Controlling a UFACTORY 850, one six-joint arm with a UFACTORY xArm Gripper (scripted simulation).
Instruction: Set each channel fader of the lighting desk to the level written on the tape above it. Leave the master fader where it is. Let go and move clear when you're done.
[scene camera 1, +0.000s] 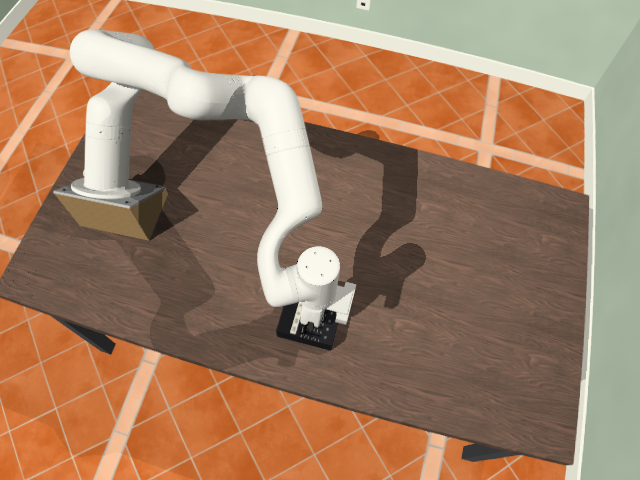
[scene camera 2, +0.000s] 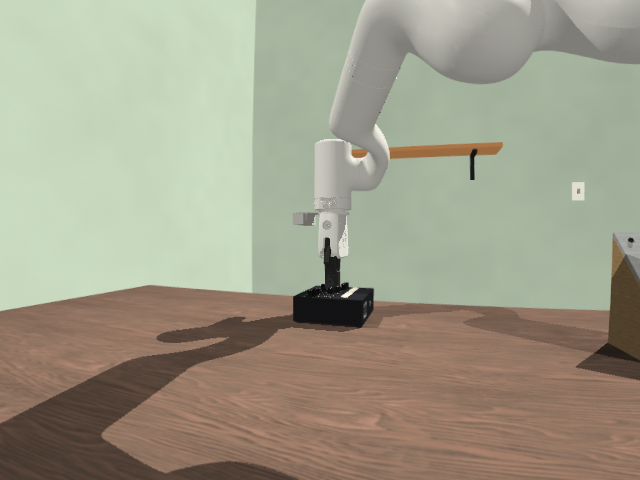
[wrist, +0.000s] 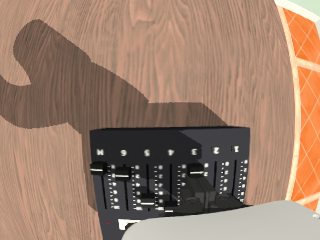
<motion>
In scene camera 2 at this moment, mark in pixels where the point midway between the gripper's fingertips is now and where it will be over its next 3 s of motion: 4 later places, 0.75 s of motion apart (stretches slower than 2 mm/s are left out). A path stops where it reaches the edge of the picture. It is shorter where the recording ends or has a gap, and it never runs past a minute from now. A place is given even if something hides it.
My gripper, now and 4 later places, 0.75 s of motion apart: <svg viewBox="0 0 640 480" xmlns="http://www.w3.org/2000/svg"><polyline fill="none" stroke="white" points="332,288 331,288 333,288 333,273 339,274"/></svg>
</motion>
